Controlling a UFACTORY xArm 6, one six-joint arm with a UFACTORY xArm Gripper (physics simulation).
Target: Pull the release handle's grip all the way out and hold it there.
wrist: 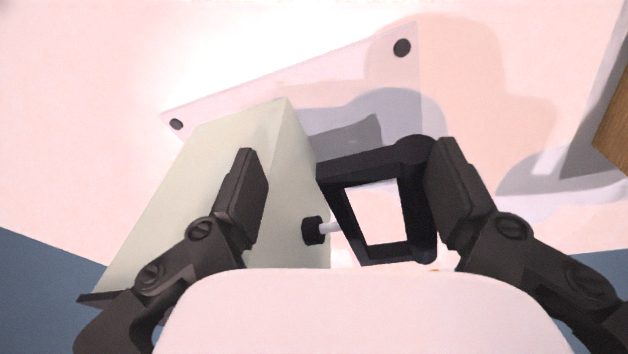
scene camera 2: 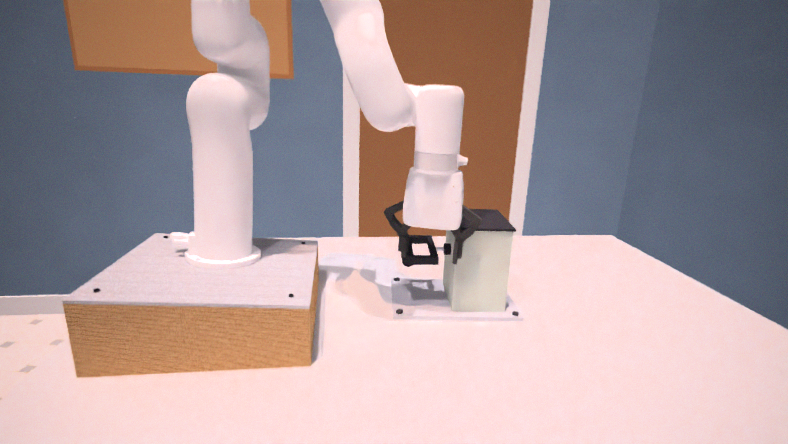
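Note:
The release handle's grip, a black rectangular frame [scene camera 2: 432,260] [wrist: 420,200], stands out from the left face of a pale green box [scene camera 2: 480,270] [wrist: 165,210] in the scene view. A short light rod [wrist: 329,227] and a black collar [scene camera 2: 447,248] [wrist: 312,230] lie between grip and box. My gripper [scene camera 2: 430,254] [wrist: 341,163] is open, with its fingers on either side of the grip. In the wrist view the right finger is against or very close to the grip's outer bar. The left finger is apart from the grip, in front of the box.
The box has a dark top [scene camera 2: 499,219] and stands on a pale bolted plate [scene camera 2: 424,314] [wrist: 340,80] on the table [scene camera 2: 551,375]. The robot's wood-sided base block [scene camera 2: 193,339] [wrist: 617,120] is left of the plate in the scene view.

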